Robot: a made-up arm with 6 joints. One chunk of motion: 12 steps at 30 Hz.
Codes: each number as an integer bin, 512 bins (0 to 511) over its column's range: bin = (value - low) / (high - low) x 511, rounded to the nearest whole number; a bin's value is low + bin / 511 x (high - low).
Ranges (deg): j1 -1.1..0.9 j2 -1..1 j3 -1.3..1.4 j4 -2.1..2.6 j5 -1..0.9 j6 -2.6..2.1
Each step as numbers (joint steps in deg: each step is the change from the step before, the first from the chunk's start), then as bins.
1 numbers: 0.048 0.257 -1.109 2.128 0.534 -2.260
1 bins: 293 321 36 460 413 37
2 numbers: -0.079 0.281 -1.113 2.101 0.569 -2.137
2 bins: 261 327 35 457 422 50
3 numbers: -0.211 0.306 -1.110 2.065 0.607 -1.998
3 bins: 227 334 36 453 432 65
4 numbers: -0.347 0.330 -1.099 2.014 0.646 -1.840
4 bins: 192 340 38 447 443 83
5 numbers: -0.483 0.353 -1.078 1.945 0.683 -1.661
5 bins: 158 346 42 440 453 102
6 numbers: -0.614 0.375 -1.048 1.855 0.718 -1.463
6 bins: 124 351 48 430 462 124
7 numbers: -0.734 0.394 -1.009 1.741 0.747 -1.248
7 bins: 94 356 55 418 470 147
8 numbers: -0.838 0.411 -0.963 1.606 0.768 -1.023
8 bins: 67 361 64 403 475 171
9 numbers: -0.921 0.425 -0.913 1.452 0.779 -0.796
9 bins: 46 364 73 386 478 196
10 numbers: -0.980 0.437 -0.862 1.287 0.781 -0.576
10 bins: 31 367 83 368 479 220
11 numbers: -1.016 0.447 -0.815 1.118 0.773 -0.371
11 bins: 21 370 92 350 477 242
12 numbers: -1.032 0.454 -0.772 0.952 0.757 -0.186
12 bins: 17 371 100 332 473 262
